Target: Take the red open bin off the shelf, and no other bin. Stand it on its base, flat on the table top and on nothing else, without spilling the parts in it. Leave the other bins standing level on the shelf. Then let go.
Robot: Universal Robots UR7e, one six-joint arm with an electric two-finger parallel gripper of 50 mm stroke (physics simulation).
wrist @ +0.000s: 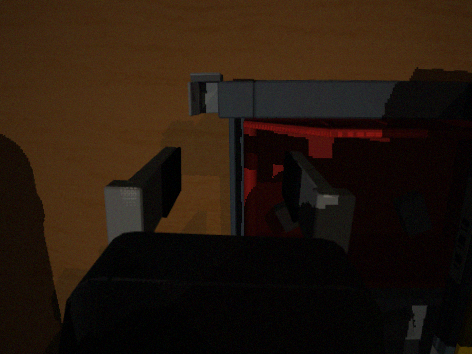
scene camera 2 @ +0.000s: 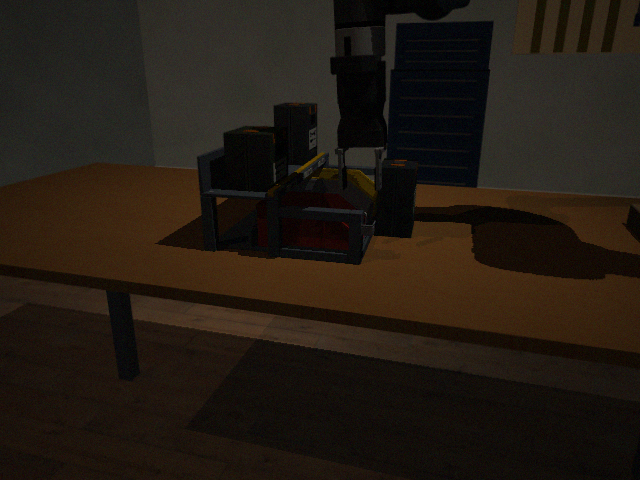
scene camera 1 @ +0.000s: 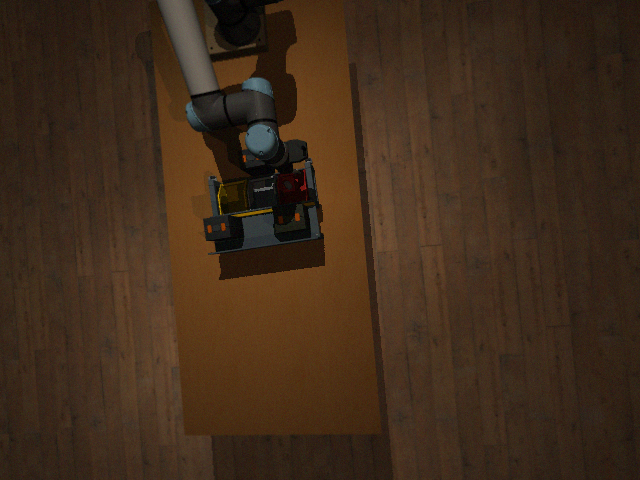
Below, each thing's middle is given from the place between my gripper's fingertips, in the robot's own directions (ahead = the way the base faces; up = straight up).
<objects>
Now: hand 1 cm past the black box (scene camera 2: 396, 199), 16 cm to the left of it and 5 cm above it. The rest, counted from my hand: grey bin (scene camera 1: 262, 192) 12 cm ahead, 12 cm to the right, 7 cm below.
</objects>
